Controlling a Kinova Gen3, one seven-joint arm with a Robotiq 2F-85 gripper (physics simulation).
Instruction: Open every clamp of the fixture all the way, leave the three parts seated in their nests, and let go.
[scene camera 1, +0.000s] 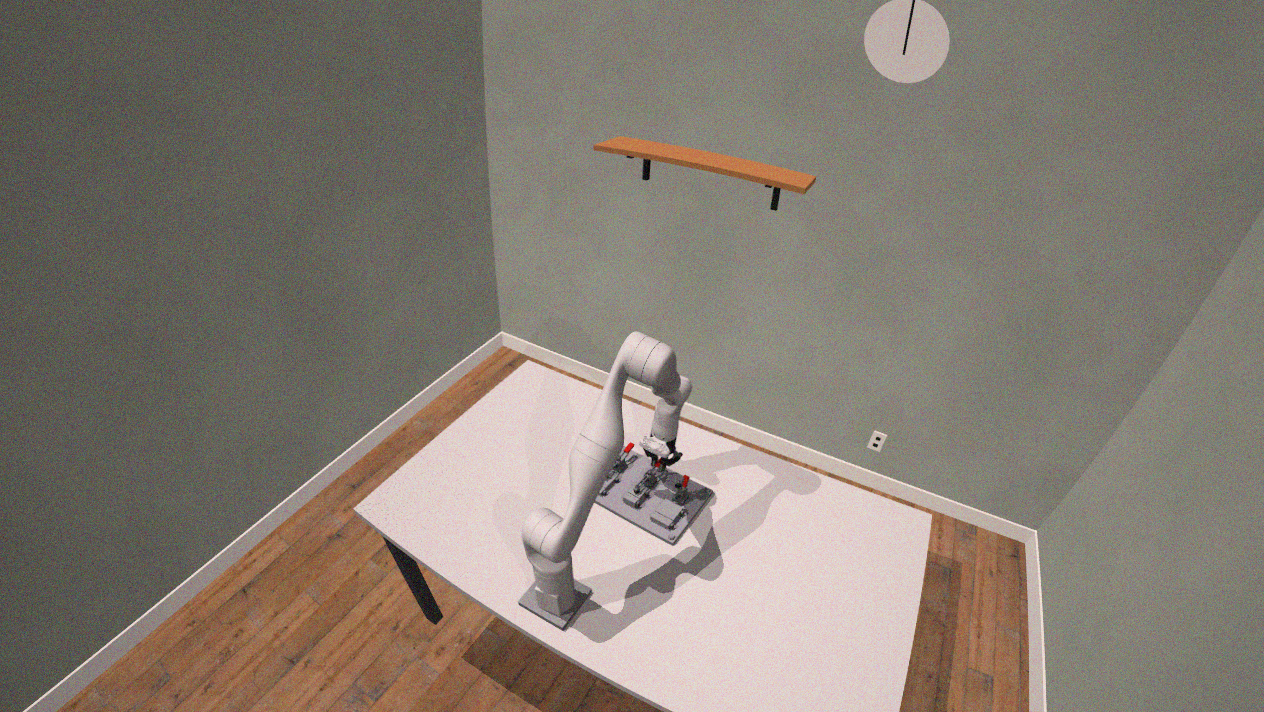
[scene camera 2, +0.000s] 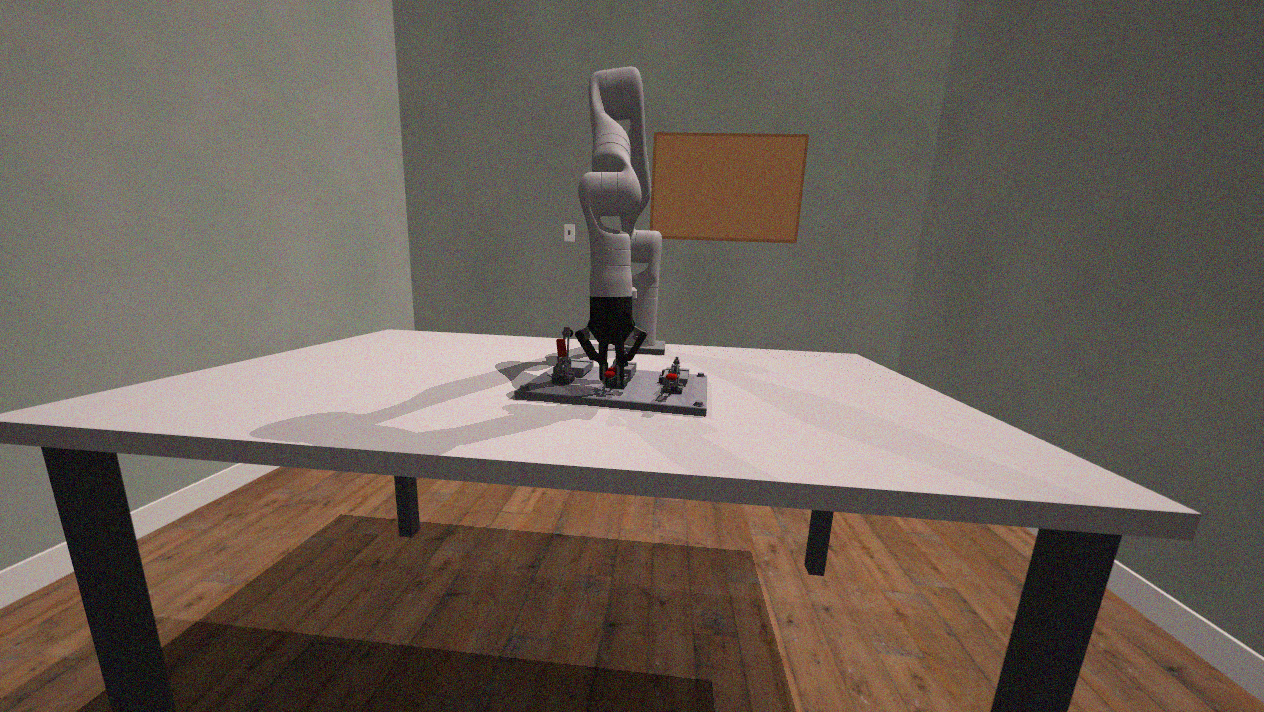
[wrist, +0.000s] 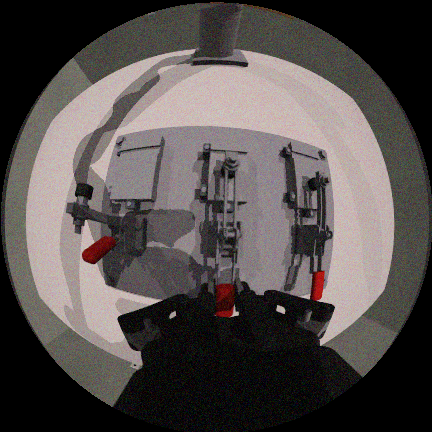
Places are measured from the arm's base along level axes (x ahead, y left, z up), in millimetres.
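Pixels of known places: gripper, between the fingertips: (scene camera 1: 658, 468) (scene camera 2: 612, 383) (wrist: 223, 285); arm's base, origin of its link: (scene camera 1: 557, 597) (wrist: 215, 52).
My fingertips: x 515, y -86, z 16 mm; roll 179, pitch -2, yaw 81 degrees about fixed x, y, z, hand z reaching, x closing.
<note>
Ahead of a thing's pixels: the offset from my fingertips to its middle. "*": to the spot under its first point. Level surfaces: height alone.
The grey fixture plate (scene camera 1: 700, 500) (scene camera 2: 650, 399) (wrist: 267, 200) carries three clamps and three flat grey parts. In the wrist view, the left clamp @[* dx -72, dy -87, dz -2 mm] (wrist: 134, 232) stands open, its arm swung off the left part @[dx -150, dy -80, dz -5 mm] (wrist: 134, 175). The middle clamp @[* dx -58, dy +11, dz +40 mm] (wrist: 229, 232) and right clamp @[* dx -32, dy +113, dz +21 mm] (wrist: 320, 235) lie with their arms forward over the middle part @[dx -121, dy +26, dz -3 mm] (wrist: 240, 190) and right part @[dx -106, dy +136, dz -8 mm] (wrist: 301, 172); these look closed. The parts appear seated. My gripper (scene camera 1: 660, 464) (scene camera 2: 612, 367) (wrist: 223, 285) is shut on the middle clamp's red handle @[dx +5, dy -2, dz +22 mm] (wrist: 225, 301), low at the plate's edge; its fingertips partly hide it.
The left clamp's red handle @[dx -62, dy -100, dz +31 mm] (scene camera 1: 685, 482) (scene camera 2: 561, 347) (wrist: 99, 250) sticks up beside the gripper. The right clamp's red handle @[dx +9, dy +110, dz +20 mm] (scene camera 1: 628, 448) (scene camera 2: 672, 376) (wrist: 317, 286) lies low on the other side. The fixture rests on a white table @[dz -34 mm] (scene camera 1: 796, 601) (scene camera 2: 353, 389). A wooden shelf (scene camera 1: 707, 161) hangs on the wall.
</note>
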